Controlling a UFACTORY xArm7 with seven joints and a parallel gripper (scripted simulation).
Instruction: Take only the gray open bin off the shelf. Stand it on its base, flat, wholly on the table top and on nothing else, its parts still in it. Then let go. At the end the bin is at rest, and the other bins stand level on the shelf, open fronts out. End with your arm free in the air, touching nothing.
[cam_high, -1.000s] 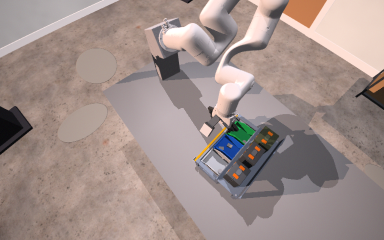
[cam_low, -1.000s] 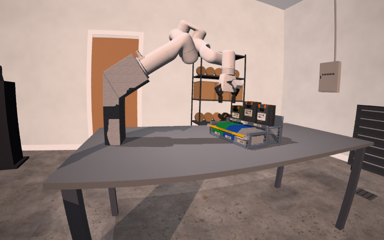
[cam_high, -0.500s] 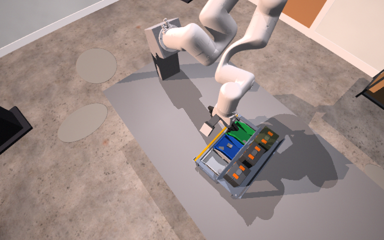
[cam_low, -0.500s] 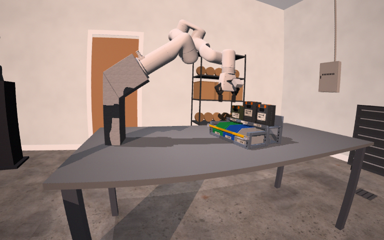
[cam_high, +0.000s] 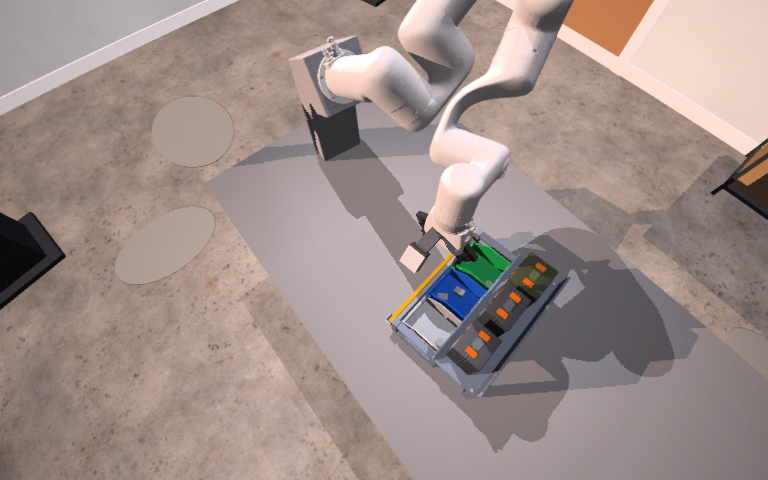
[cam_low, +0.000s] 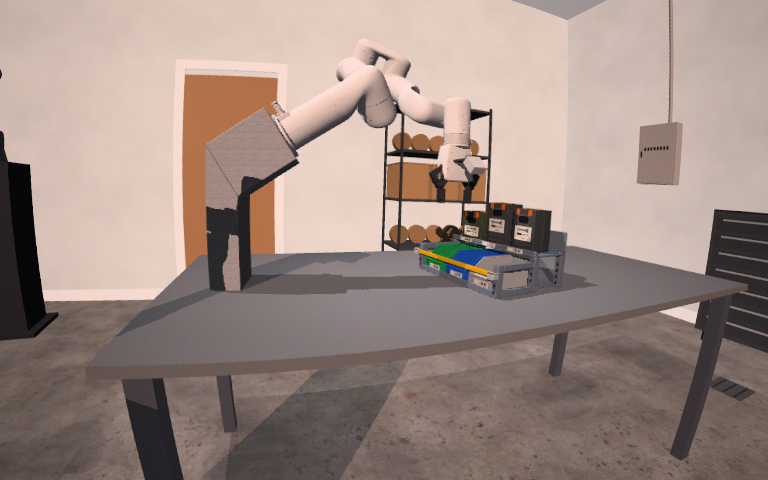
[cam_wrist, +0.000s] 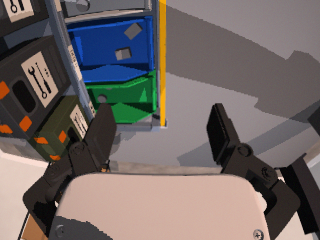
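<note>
Now: hand 18 cm above the yellow bar. The rest, counted from my hand: gray open bin: 19 cm below, 12 cm to the right, 10 cm ahead; then green bin: 19 cm below, 11 cm to the left, 11 cm ahead; then blue bin: 19 cm below, 10 cm ahead, 1 cm to the right.
</note>
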